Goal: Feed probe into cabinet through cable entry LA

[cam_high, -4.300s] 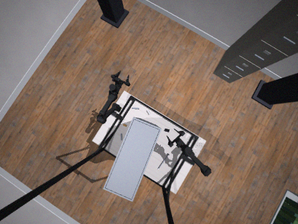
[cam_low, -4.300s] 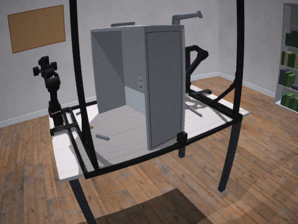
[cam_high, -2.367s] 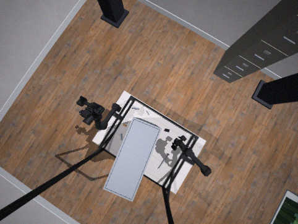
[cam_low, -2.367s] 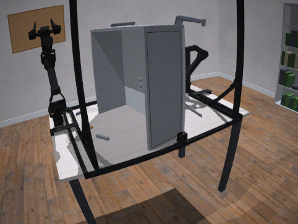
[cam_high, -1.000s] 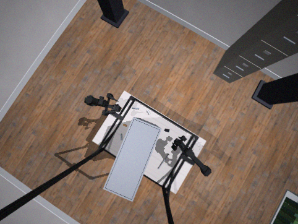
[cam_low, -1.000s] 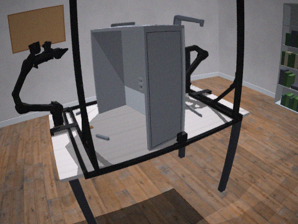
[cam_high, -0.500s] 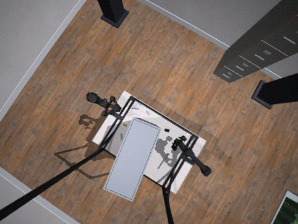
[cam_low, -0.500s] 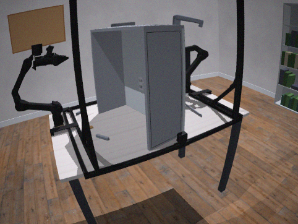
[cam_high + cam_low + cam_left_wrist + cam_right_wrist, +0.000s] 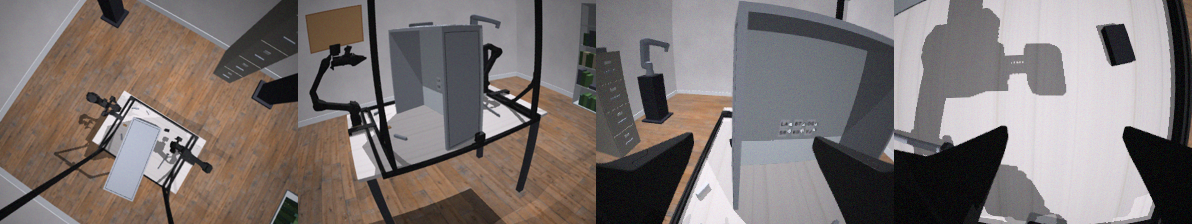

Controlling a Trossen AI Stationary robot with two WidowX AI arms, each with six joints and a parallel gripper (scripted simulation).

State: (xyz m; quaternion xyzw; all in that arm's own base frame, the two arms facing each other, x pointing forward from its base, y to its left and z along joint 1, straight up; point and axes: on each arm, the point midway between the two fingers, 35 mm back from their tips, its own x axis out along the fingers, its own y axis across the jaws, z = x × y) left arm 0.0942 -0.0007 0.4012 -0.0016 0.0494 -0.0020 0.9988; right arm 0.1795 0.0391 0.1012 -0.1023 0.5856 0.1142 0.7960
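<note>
My right gripper is now 12 cm to the right of the flat black piece, 11 cm above it and 8 cm short of it.
</note>
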